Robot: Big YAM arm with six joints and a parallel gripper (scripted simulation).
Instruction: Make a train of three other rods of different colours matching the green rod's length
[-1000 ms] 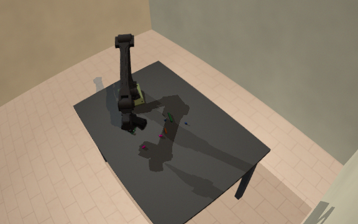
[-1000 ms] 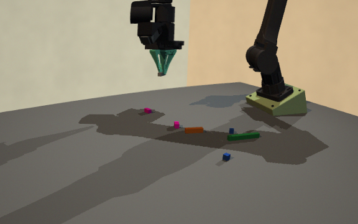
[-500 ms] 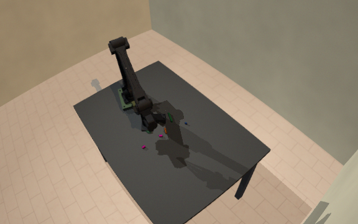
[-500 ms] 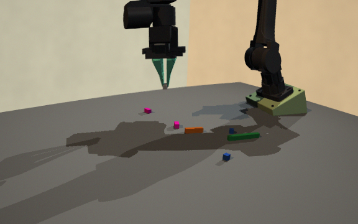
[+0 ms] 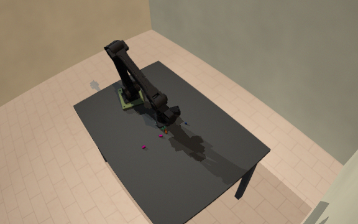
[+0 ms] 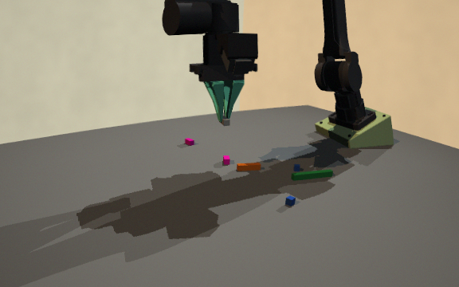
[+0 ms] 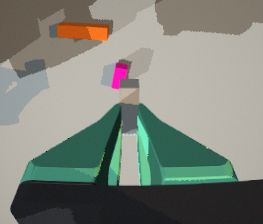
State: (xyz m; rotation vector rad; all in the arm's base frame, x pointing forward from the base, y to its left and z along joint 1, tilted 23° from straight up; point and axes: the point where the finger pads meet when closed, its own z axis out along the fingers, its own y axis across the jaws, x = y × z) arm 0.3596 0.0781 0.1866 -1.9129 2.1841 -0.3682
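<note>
My hand is 20 mm past the magenta rod, 20 mm to the left of it and 80 mm above it. The rest, counted from my hand: grey rod 10 mm below; orange rod 40 mm behind, 30 mm to the left, 80 mm below; green rod 120 mm behind, 100 mm to the left, 80 mm below.
</note>
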